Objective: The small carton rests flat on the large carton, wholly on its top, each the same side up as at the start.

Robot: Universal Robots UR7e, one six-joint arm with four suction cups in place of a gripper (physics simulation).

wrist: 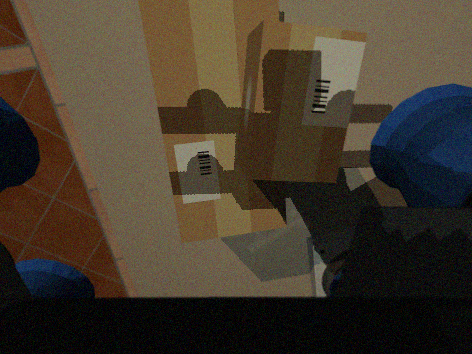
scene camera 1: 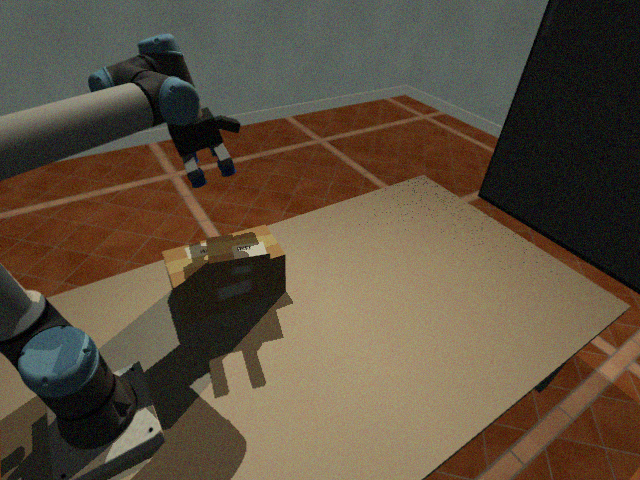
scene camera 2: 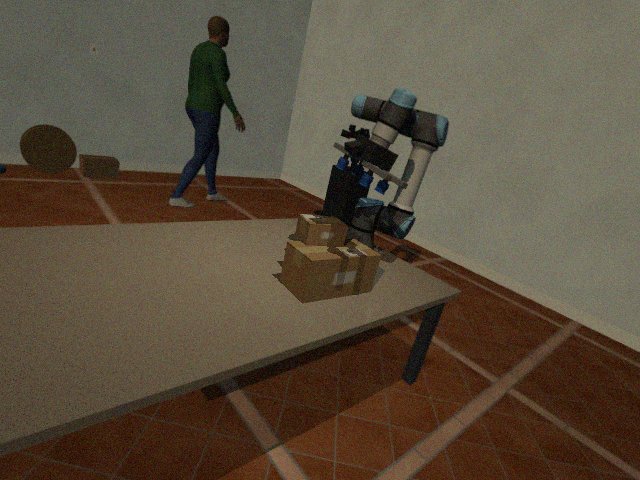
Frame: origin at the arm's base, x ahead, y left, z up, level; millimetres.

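Where they show: hand, tool point: (wrist: 210, 226) (scene camera 1: 209, 167) (scene camera 2: 359, 179); arm's base, link origin: (scene camera 1: 100, 412).
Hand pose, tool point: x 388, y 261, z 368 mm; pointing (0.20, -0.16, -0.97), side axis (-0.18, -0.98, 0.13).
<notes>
Things, the pixels of their top centre, and the offset from my tool point. Level surfaces: height alone.
- large carton, top centre: (wrist: 224, 128) (scene camera 1: 224, 252) (scene camera 2: 335, 248) dz -250, dx -4, dy -30 mm
- small carton, top centre: (wrist: 304, 110) (scene camera 1: 237, 245) (scene camera 2: 323, 219) dz -173, dx +11, dy -106 mm
- beige table, surface height: dz -400 mm
The large carton (scene camera 1: 177, 262) (scene camera 2: 356, 273) (wrist: 172, 75) stands on the table, labelled side up. The small carton (scene camera 1: 250, 248) (scene camera 2: 324, 235) (wrist: 285, 100), barcode label up, sits at its robot side. In scene camera 2 the small carton's near bottom edge seems to lie on the large carton's top. In the wrist view much of its far part appears to stick out past the large carton's edge. Its underside is hidden, and its exact level I cannot tell. My gripper (scene camera 1: 210, 170) (scene camera 2: 361, 173) is open, its four blue cups in the air above the cartons, touching neither.
The beige table (scene camera 1: 387, 335) (scene camera 2: 129, 310) carries the cartons and the robot's base plate (scene camera 1: 136, 431). A large black panel (scene camera 1: 568, 155) rises beyond the table's edge. A person (scene camera 2: 206, 87) in green, a round disc (scene camera 2: 47, 148) and a box (scene camera 2: 99, 166) are at the far wall.
</notes>
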